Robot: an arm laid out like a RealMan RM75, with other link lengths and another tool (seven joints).
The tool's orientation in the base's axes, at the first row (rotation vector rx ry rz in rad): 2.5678 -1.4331 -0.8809
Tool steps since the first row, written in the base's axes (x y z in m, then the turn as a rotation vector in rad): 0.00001 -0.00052 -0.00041 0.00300 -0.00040 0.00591; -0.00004 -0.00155 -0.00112 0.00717 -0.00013 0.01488; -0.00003 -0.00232 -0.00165 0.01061 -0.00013 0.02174; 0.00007 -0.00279 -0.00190 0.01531 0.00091 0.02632; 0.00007 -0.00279 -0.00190 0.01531 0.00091 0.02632; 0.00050 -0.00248 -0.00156 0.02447 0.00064 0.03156; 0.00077 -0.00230 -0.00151 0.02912 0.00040 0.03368; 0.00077 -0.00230 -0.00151 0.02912 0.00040 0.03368; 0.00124 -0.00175 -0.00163 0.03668 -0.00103 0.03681; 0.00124 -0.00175 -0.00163 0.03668 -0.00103 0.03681; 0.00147 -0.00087 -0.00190 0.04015 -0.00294 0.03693; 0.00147 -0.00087 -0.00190 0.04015 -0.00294 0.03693
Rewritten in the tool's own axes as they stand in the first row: 0.00060 0.00015 0.00023 -0.00111 -0.00012 -0.00654; 0.00172 0.00053 0.00063 -0.00366 -0.00050 -0.01610; 0.00258 0.00079 0.00091 -0.00534 -0.00086 -0.02358; 0.00311 0.00089 0.00097 -0.00634 -0.00351 -0.02959; 0.00311 0.00089 0.00097 -0.00634 -0.00351 -0.02959; 0.00288 0.00050 0.00053 -0.00479 -0.00860 -0.03871; 0.00282 0.00021 0.00039 -0.00369 -0.01130 -0.04291; 0.00282 0.00021 0.00039 -0.00369 -0.01130 -0.04291; 0.00262 -0.00049 0.00036 -0.00091 -0.01522 -0.04969; 0.00262 -0.00049 0.00036 -0.00091 -0.01522 -0.04969; 0.00213 -0.00125 0.00065 0.00195 -0.01674 -0.05197; 0.00213 -0.00125 0.00065 0.00195 -0.01674 -0.05197
